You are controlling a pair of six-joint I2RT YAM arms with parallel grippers.
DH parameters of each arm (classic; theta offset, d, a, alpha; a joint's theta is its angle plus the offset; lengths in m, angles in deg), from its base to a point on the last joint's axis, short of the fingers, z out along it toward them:
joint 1: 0 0.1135 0.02 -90
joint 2: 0 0 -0.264 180
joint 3: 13.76 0 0.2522 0
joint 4: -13.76 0 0.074 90
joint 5: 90 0 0 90
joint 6: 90 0.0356 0 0
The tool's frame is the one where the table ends.
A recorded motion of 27 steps. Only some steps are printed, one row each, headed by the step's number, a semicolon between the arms.
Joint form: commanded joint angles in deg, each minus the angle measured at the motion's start. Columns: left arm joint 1, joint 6, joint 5, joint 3, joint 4, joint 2; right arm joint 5, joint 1, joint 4, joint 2, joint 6, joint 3.
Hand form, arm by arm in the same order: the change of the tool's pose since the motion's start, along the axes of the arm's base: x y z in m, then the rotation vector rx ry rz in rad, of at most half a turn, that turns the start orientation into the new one. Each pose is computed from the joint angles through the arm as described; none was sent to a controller.
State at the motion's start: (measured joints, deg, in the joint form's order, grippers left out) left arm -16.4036 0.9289 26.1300 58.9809 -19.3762 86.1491; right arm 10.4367 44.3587 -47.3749 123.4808 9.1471 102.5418
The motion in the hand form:
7: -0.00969 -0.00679 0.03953 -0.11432 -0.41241 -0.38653; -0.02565 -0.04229 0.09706 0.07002 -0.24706 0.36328
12: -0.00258 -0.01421 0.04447 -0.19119 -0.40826 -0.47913; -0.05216 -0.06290 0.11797 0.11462 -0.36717 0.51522
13: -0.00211 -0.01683 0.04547 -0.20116 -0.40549 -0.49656; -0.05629 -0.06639 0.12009 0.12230 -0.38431 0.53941
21: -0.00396 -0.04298 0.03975 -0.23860 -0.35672 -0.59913; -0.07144 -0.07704 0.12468 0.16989 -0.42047 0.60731
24: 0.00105 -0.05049 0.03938 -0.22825 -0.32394 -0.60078; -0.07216 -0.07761 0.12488 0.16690 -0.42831 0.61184
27: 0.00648 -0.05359 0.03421 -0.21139 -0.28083 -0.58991; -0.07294 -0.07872 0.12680 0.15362 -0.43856 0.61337
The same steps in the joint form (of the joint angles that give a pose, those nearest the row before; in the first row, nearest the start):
7: -0.12 17.07 16.86 -1.00 10.91 -5.07; -5.66 -2.21 5.64 -18.24 -23.48 -7.46
12: -0.53 17.50 23.32 1.89 10.53 -2.61; -9.65 -2.21 11.96 -27.87 -31.72 -16.21
13: -0.89 17.64 24.13 2.46 10.18 -2.23; -10.48 -2.26 12.92 -29.33 -32.97 -17.63
21: -5.15 18.06 26.42 4.36 8.61 0.57; -14.09 -2.26 15.69 -34.08 -35.34 -22.39
24: -6.08 17.92 25.51 6.75 6.39 2.51; -13.97 -2.24 16.04 -34.37 -35.75 -22.73
27: -6.27 17.95 24.52 8.31 4.15 4.41; -13.28 -2.22 15.83 -34.68 -36.36 -22.65

